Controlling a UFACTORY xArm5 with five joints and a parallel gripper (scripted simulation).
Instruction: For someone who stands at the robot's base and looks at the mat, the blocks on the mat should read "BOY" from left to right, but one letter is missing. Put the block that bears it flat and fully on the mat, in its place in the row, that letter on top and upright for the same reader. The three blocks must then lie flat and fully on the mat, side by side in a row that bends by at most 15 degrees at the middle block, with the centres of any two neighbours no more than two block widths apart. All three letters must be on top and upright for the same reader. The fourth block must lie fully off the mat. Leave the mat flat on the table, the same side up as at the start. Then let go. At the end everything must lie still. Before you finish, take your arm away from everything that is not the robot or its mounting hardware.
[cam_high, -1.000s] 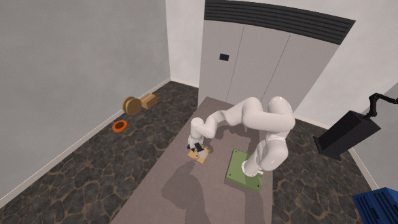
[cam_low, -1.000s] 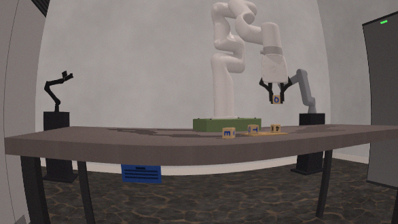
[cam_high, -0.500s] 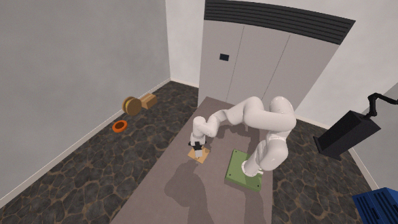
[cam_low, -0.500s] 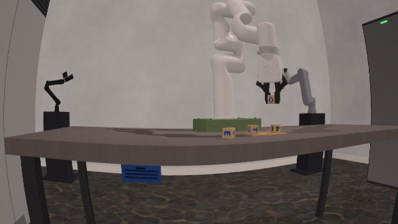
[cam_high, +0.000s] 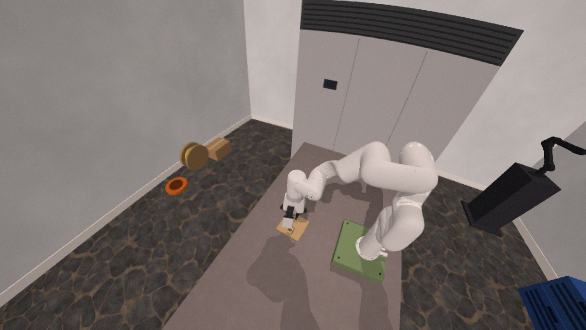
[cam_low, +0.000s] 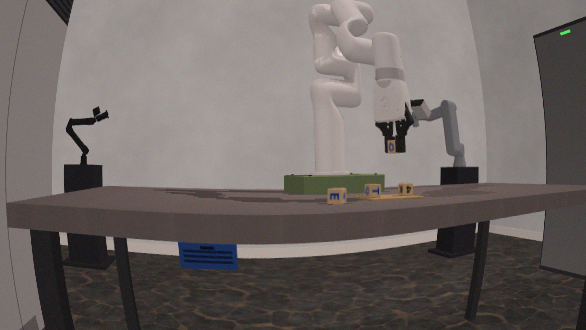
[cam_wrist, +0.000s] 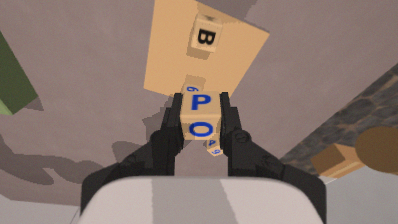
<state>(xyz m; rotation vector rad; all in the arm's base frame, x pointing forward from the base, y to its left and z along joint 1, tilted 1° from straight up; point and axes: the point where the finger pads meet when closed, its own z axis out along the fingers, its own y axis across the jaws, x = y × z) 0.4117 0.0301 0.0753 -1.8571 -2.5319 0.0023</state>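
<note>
The tan mat is 10 mm to the right of my hand and 120 mm below it.
</note>
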